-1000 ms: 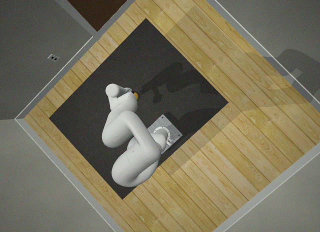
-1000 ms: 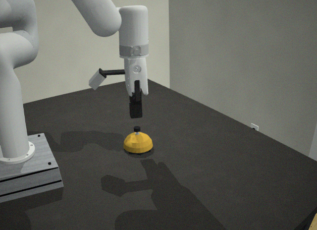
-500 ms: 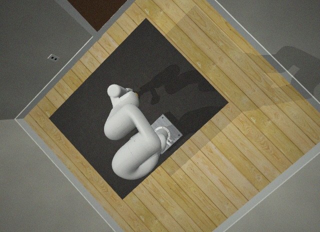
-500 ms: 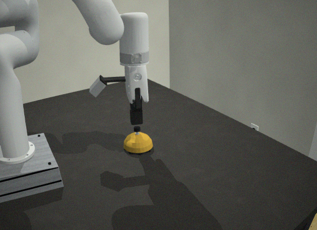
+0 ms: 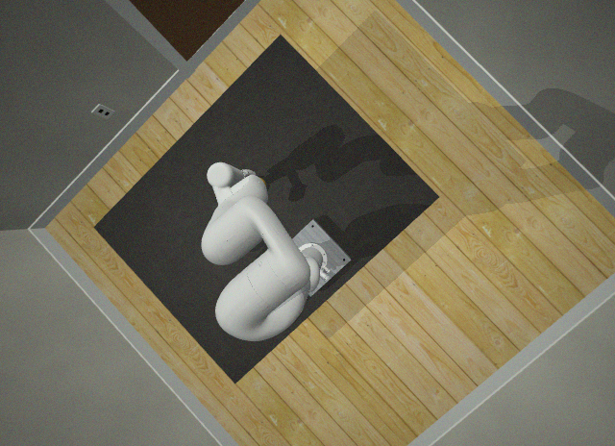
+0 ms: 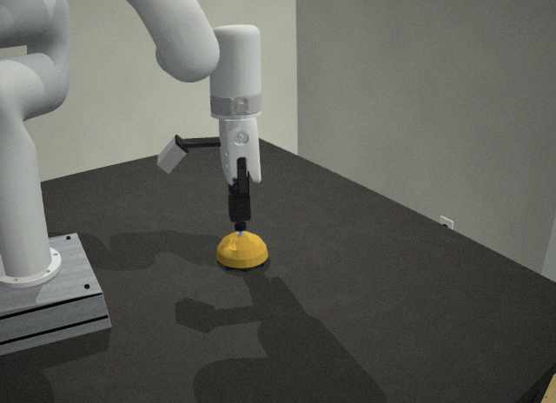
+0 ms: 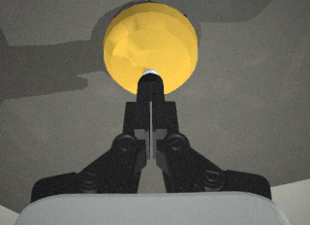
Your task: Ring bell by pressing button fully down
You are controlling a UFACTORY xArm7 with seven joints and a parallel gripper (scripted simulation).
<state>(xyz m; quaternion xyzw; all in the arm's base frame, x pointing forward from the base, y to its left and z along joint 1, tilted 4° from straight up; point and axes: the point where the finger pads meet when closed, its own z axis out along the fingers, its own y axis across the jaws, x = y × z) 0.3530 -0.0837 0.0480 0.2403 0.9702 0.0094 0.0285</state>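
Now: the black button 40 mm below my hand. The rest, counted from my hand: yellow dome bell: 50 mm below.
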